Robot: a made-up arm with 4 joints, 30 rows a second.
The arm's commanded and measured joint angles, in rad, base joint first. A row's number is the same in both.
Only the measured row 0 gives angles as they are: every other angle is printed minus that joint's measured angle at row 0.
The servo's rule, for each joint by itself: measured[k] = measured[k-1] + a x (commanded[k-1-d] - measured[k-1]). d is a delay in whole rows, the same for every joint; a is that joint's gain. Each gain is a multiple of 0.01, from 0.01 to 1. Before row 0 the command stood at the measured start. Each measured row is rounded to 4 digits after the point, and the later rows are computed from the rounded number. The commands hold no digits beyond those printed.
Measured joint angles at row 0:
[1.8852 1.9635 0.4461 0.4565]
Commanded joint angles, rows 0 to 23:
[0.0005 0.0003 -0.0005 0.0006]
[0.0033 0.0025 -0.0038 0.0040]
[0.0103 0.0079 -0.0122 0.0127]
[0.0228 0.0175 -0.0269 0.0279]
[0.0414 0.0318 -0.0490 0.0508]
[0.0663 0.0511 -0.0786 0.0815]
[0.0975 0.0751 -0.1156 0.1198]
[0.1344 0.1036 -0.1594 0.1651]
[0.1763 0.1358 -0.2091 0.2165]
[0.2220 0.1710 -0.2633 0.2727]
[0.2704 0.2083 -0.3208 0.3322]
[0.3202 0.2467 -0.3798 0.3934]
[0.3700 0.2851 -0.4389 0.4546]
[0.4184 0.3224 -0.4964 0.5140]
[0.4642 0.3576 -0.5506 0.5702]
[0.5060 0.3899 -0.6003 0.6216]
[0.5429 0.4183 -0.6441 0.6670]
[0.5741 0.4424 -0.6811 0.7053]
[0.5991 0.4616 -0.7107 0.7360]
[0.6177 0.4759 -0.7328 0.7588]
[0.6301 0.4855 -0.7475 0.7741]
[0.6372 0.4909 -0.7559 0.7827]
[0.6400 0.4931 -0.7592 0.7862]
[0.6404 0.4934 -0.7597 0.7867]
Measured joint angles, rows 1 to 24:
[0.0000 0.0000 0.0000 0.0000]
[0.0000 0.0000 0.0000 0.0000]
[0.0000 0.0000 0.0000 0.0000]
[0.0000 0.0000 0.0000 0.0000]
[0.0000 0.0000 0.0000 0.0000]
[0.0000 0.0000 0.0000 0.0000]
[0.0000 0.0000 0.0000 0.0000]
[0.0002 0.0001 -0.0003 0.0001]
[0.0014 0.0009 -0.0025 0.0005]
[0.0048 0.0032 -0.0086 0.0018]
[0.0116 0.0079 -0.0201 0.0047]
[0.0229 0.0158 -0.0383 0.0098]
[0.0394 0.0274 -0.0637 0.0177]
[0.0615 0.0431 -0.0964 0.0289]
[0.0892 0.0631 -0.1361 0.0439]
[0.1223 0.0871 -0.1821 0.0629]
[0.1602 0.1148 -0.2333 0.0860]
[0.2021 0.1457 -0.2884 0.1131]
[0.2470 0.1790 -0.3460 0.1439]
[0.2937 0.2140 -0.4045 0.1781]
[0.3411 0.2498 -0.4624 0.2150]
[0.3879 0.2854 -0.5180 0.2541]
[0.4328 0.3199 -0.5698 0.2945]
[0.4746 0.3524 -0.6166 0.3355]
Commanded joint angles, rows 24 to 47:
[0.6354 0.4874 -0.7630 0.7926]
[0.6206 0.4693 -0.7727 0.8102]
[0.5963 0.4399 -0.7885 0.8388]
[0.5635 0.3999 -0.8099 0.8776]
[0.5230 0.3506 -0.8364 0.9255]
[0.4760 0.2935 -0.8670 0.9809]
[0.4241 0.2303 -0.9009 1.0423]
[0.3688 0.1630 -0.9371 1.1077]
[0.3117 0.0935 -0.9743 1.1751]
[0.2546 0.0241 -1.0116 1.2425]
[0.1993 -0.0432 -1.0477 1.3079]
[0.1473 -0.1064 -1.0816 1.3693]
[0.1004 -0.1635 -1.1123 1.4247]
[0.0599 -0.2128 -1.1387 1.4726]
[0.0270 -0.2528 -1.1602 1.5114]
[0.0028 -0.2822 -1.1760 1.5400]
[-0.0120 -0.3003 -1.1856 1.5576]
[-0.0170 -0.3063 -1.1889 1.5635]
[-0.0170 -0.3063 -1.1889 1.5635]
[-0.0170 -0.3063 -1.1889 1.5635]
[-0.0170 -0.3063 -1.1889 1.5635]
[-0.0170 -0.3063 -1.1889 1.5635]
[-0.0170 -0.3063 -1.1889 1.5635]
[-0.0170 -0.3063 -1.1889 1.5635]
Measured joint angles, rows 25 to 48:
[0.5124 0.3821 -0.6572 0.3762]
[0.5453 0.4083 -0.6909 0.4158]
[0.5728 0.4306 -0.7173 0.4535]
[0.5946 0.4487 -0.7363 0.4888]
[0.6108 0.4626 -0.7486 0.5211]
[0.6219 0.4727 -0.7553 0.5503]
[0.6289 0.4795 -0.7581 0.5763]
[0.6314 0.4821 -0.7612 0.6001]
[0.6273 0.4779 -0.7684 0.6232]
[0.6155 0.4654 -0.7811 0.6469]
[0.5957 0.4438 -0.7992 0.6723]
[0.5681 0.4130 -0.8226 0.7002]
[0.5331 0.3736 -0.8506 0.7311]
[0.4917 0.3263 -0.8823 0.7653]
[0.4450 0.2724 -0.9168 0.8030]
[0.3943 0.2134 -0.9530 0.8439]
[0.3412 0.1509 -0.9899 0.8877]
[0.2873 0.0868 -1.0263 0.9339]
[0.2341 0.0230 -1.0611 0.9818]
[0.1833 -0.0385 -1.0934 1.0305]
[0.1364 -0.0960 -1.1219 1.0791]
[0.0948 -0.1477 -1.1460 1.1267]
[0.0598 -0.1921 -1.1649 1.1722]
[0.0325 -0.2278 -1.1779 1.2146]

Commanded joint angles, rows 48 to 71:
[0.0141 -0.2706 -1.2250 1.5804]
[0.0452 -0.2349 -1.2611 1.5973]
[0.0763 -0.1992 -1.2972 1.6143]
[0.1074 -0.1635 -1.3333 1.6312]
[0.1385 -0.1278 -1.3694 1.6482]
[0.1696 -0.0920 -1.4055 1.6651]
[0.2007 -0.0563 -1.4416 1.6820]
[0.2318 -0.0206 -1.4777 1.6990]
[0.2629 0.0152 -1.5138 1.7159]
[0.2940 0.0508 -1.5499 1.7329]
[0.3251 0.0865 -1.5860 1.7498]
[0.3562 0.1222 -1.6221 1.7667]
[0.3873 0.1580 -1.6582 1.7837]
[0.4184 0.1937 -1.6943 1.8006]
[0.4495 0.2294 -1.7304 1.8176]
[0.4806 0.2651 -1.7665 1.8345]
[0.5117 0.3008 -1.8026 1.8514]
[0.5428 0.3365 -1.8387 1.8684]
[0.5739 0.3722 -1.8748 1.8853]
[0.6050 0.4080 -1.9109 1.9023]
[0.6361 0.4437 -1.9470 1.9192]
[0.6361 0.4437 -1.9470 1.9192]
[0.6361 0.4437 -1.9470 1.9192]
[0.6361 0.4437 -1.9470 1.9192]
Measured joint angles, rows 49 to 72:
[0.0137 -0.2537 -1.1848 1.2530]
[0.0020 -0.2711 -1.1874 1.2872]
[-0.0052 -0.2827 -1.1883 1.3176]
[-0.0097 -0.2905 -1.1887 1.3446]
[-0.0125 -0.2957 -1.1888 1.3687]
[-0.0142 -0.2992 -1.1889 1.3901]
[-0.0153 -0.3015 -1.1889 1.4092]
[-0.0041 -0.2913 -1.2116 1.4280]
[0.0146 -0.2727 -1.2428 1.4466]
[0.0380 -0.2484 -1.2771 1.4650]
[0.0644 -0.2204 -1.3125 1.4833]
[0.0926 -0.1898 -1.3483 1.5014]
[0.1219 -0.1575 -1.3843 1.5194]
[0.1518 -0.1241 -1.4204 1.5373]
[0.1822 -0.0899 -1.4565 1.5551]
[0.2129 -0.0552 -1.4926 1.5728]
[0.2437 -0.0202 -1.5287 1.5904]
[0.2746 0.0150 -1.5648 1.6079]
[0.3056 0.0504 -1.6009 1.6254]
[0.3366 0.0859 -1.6370 1.6428]
[0.3677 0.1215 -1.6731 1.6602]
[0.3988 0.1571 -1.7092 1.6775]
[0.4299 0.1927 -1.7453 1.6948]
[0.4610 0.2284 -1.7814 1.7120]

